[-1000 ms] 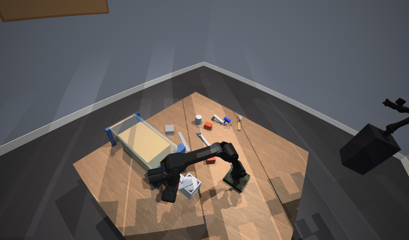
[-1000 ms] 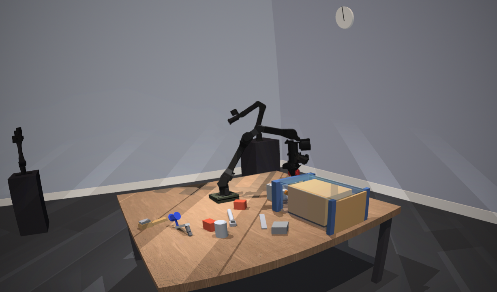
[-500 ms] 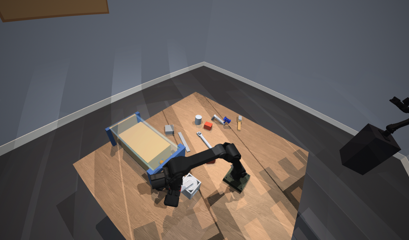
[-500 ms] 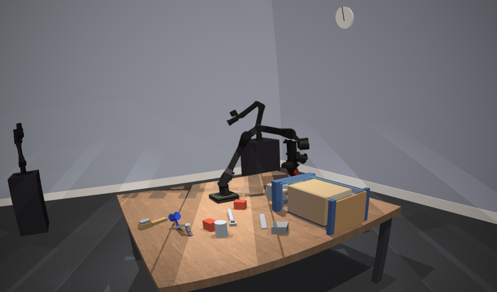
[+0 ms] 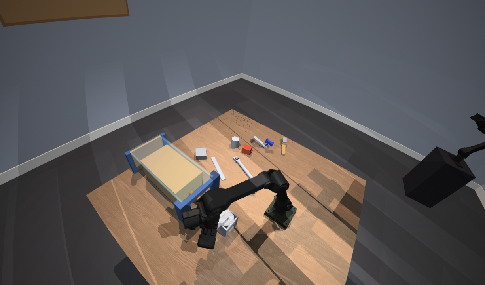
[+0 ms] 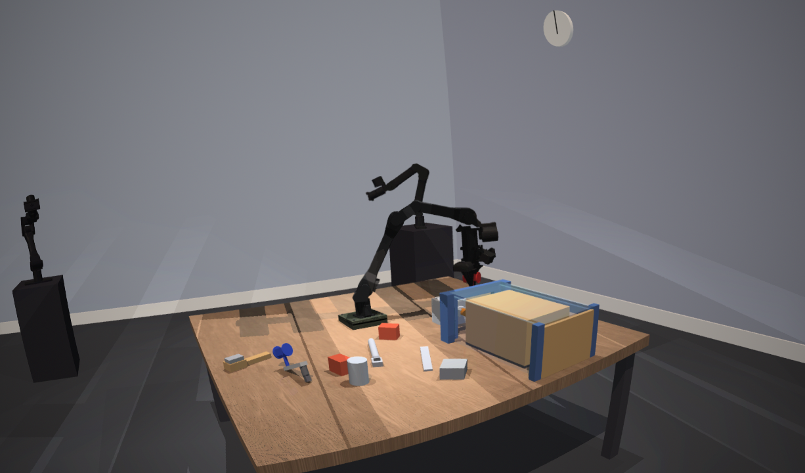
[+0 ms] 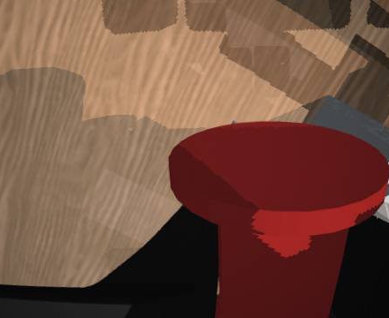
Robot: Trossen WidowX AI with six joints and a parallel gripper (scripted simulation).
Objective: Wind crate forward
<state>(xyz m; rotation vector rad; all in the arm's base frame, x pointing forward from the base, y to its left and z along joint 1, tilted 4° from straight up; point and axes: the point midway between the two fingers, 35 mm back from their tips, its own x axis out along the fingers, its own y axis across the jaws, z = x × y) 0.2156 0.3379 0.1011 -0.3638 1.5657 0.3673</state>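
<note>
Right now the winch handle is 10 mm behind my gripper tip, 40 mm to the right of it and 10 mm below it. Also, from my gripper tip: red knob (20 mm above); then grey winch (30 mm behind, 110 mm to the right, 80 mm below); then blue frame (150 mm ahead, 110 mm to the right, 10 mm below).
</note>
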